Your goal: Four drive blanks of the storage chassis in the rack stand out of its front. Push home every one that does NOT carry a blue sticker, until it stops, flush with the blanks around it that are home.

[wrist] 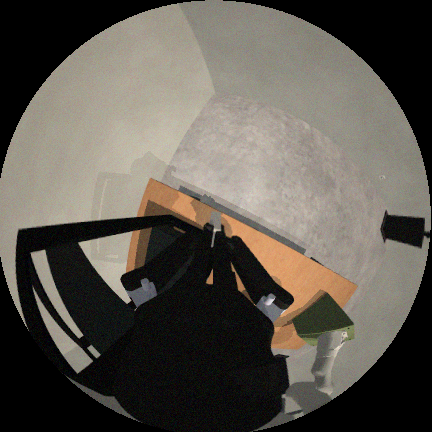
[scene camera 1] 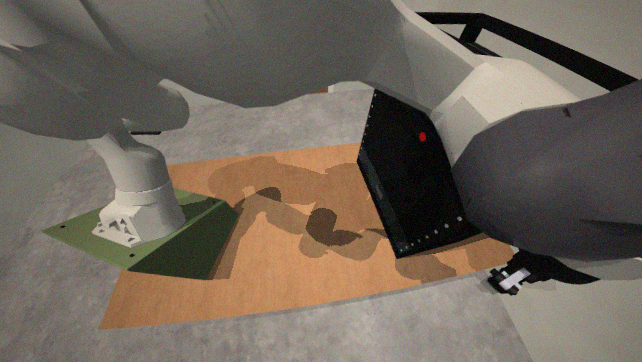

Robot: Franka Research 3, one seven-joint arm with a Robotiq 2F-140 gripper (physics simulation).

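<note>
My gripper (scene camera 1: 505,281) (wrist: 214,218) is shut and empty. In scene camera 1 its tips are at the lower right, past the near lower corner of a black box-like body (scene camera 1: 415,185) with a row of small light dots and one red spot; a gap shows between them. The rack's black frame (scene camera 1: 550,51) (wrist: 95,231) rises behind the arm in scene camera 1 and spans the left of the wrist view. The drive blanks and any blue sticker cannot be made out in either view; the arm and gripper body hide part of the rack.
An orange-brown wooden surface (scene camera 1: 280,280) (wrist: 320,270) lies under the black body. The white arm base (scene camera 1: 145,170) (wrist: 327,355) stands on a green wedge mount (scene camera 1: 185,245) (wrist: 325,315). The large arm links cover the top and right of scene camera 1. A black block (wrist: 405,230) shows at far right.
</note>
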